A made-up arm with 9 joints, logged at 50 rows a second.
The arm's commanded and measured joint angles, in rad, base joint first. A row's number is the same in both.
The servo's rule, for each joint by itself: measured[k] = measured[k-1] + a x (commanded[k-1-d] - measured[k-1]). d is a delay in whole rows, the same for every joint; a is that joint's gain. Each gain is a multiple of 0.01, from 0.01 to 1. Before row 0 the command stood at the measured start. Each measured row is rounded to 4 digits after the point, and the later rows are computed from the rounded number. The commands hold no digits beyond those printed.
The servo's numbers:
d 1
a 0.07 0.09 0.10 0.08 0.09 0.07 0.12 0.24 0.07
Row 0, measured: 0.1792 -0.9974 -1.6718 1.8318 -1.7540 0.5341 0.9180 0.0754 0.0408
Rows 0 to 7, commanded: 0.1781 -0.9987 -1.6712 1.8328 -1.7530 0.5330 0.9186 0.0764 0.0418; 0.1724 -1.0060 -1.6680 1.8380 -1.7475 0.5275 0.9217 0.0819 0.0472; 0.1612 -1.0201 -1.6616 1.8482 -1.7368 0.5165 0.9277 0.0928 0.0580; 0.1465 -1.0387 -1.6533 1.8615 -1.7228 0.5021 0.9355 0.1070 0.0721; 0.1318 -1.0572 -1.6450 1.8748 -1.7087 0.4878 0.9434 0.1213 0.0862; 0.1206 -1.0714 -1.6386 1.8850 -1.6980 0.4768 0.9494 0.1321 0.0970; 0.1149 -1.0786 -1.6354 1.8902 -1.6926 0.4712 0.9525 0.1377 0.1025; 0.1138 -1.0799 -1.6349 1.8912 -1.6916 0.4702 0.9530 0.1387 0.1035
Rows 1 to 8, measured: 0.1792 -0.9974 -1.6718 1.8318 -1.7540 0.5341 0.9180 0.0754 0.0408; 0.1791 -0.9975 -1.6717 1.8319 -1.7539 0.5340 0.9181 0.0756 0.0409; 0.1786 -0.9983 -1.6713 1.8324 -1.7533 0.5335 0.9185 0.0771 0.0413; 0.1774 -1.0003 -1.6703 1.8337 -1.7518 0.5323 0.9196 0.0809 0.0425; 0.1752 -1.0038 -1.6686 1.8359 -1.7492 0.5302 0.9215 0.0872 0.0446; 0.1722 -1.0086 -1.6662 1.8390 -1.7456 0.5272 0.9241 0.0954 0.0475; 0.1686 -1.0143 -1.6634 1.8427 -1.7413 0.5237 0.9271 0.1042 0.0510; 0.1648 -1.0201 -1.6606 1.8465 -1.7369 0.5200 0.9301 0.1122 0.0546
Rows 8 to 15, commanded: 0.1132 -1.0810 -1.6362 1.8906 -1.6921 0.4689 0.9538 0.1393 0.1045; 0.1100 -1.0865 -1.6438 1.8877 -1.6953 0.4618 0.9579 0.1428 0.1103; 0.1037 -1.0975 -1.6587 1.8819 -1.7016 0.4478 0.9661 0.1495 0.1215; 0.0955 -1.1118 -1.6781 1.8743 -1.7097 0.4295 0.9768 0.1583 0.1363; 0.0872 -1.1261 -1.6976 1.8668 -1.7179 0.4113 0.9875 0.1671 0.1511; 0.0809 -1.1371 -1.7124 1.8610 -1.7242 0.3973 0.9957 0.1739 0.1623; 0.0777 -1.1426 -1.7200 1.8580 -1.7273 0.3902 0.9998 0.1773 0.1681; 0.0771 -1.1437 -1.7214 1.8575 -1.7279 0.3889 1.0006 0.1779 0.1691
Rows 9 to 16, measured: 0.1612 -1.0255 -1.6580 1.8501 -1.7328 0.5165 0.9328 0.1186 0.0580; 0.1578 -1.0305 -1.6558 1.8533 -1.7291 0.5132 0.9353 0.1236 0.0613; 0.1545 -1.0355 -1.6546 1.8561 -1.7261 0.5096 0.9380 0.1282 0.0647; 0.1509 -1.0411 -1.6550 1.8582 -1.7239 0.5053 0.9414 0.1333 0.0687; 0.1470 -1.0475 -1.6573 1.8595 -1.7226 0.5000 0.9456 0.1393 0.0734; 0.1428 -1.0546 -1.6613 1.8601 -1.7222 0.4938 0.9506 0.1460 0.0788; 0.1385 -1.0620 -1.6664 1.8602 -1.7224 0.4870 0.9560 0.1527 0.0846; 0.1342 -1.0693 -1.6718 1.8600 -1.7228 0.4802 0.9613 0.1586 0.0904
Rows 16 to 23, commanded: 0.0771 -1.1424 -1.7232 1.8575 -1.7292 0.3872 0.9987 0.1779 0.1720; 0.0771 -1.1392 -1.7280 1.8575 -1.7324 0.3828 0.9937 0.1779 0.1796; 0.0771 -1.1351 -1.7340 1.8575 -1.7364 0.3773 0.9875 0.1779 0.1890; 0.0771 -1.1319 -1.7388 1.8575 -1.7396 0.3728 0.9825 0.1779 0.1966; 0.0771 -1.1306 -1.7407 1.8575 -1.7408 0.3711 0.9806 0.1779 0.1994; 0.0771 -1.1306 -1.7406 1.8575 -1.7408 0.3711 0.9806 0.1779 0.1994; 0.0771 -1.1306 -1.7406 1.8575 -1.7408 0.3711 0.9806 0.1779 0.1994; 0.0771 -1.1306 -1.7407 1.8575 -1.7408 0.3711 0.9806 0.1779 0.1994
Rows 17 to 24, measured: 0.1302 -1.0760 -1.6768 1.8598 -1.7233 0.4738 0.9660 0.1632 0.0959; 0.1265 -1.0820 -1.6814 1.8596 -1.7238 0.4677 0.9699 0.1667 0.1012; 0.1230 -1.0871 -1.6861 1.8594 -1.7246 0.4618 0.9728 0.1694 0.1067; 0.1198 -1.0914 -1.6909 1.8592 -1.7257 0.4559 0.9746 0.1714 0.1125; 0.1168 -1.0950 -1.6957 1.8591 -1.7270 0.4501 0.9755 0.1730 0.1184; 0.1140 -1.0982 -1.7002 1.8590 -1.7282 0.4446 0.9761 0.1742 0.1241; 0.1114 -1.1011 -1.7042 1.8589 -1.7293 0.4395 0.9766 0.1751 0.1294; 0.1090 -1.1038 -1.7078 1.8588 -1.7303 0.4347 0.9771 0.1758 0.1343
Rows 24 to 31, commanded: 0.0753 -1.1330 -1.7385 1.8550 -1.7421 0.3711 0.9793 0.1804 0.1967; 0.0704 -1.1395 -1.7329 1.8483 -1.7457 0.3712 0.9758 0.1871 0.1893; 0.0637 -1.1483 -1.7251 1.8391 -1.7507 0.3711 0.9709 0.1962 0.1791; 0.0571 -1.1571 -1.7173 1.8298 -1.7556 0.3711 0.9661 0.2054 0.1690; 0.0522 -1.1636 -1.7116 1.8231 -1.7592 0.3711 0.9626 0.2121 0.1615; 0.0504 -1.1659 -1.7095 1.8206 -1.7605 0.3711 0.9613 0.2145 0.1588; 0.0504 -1.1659 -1.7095 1.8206 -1.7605 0.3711 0.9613 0.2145 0.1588; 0.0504 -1.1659 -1.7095 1.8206 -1.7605 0.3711 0.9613 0.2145 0.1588
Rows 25 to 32, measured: 0.1068 -1.1062 -1.7111 1.8587 -1.7312 0.4302 0.9775 0.1763 0.1389; 0.1046 -1.1086 -1.7138 1.8584 -1.7322 0.4261 0.9777 0.1773 0.1429; 0.1022 -1.1114 -1.7157 1.8576 -1.7334 0.4223 0.9775 0.1797 0.1461; 0.0995 -1.1147 -1.7166 1.8561 -1.7350 0.4187 0.9767 0.1837 0.1484; 0.0965 -1.1185 -1.7167 1.8540 -1.7369 0.4154 0.9754 0.1889 0.1498; 0.0934 -1.1226 -1.7162 1.8515 -1.7389 0.4123 0.9739 0.1945 0.1506; 0.0904 -1.1265 -1.7155 1.8490 -1.7408 0.4094 0.9724 0.1993 0.1512; 0.0876 -1.1300 -1.7149 1.8467 -1.7426 0.4067 0.9711 0.2029 0.1517
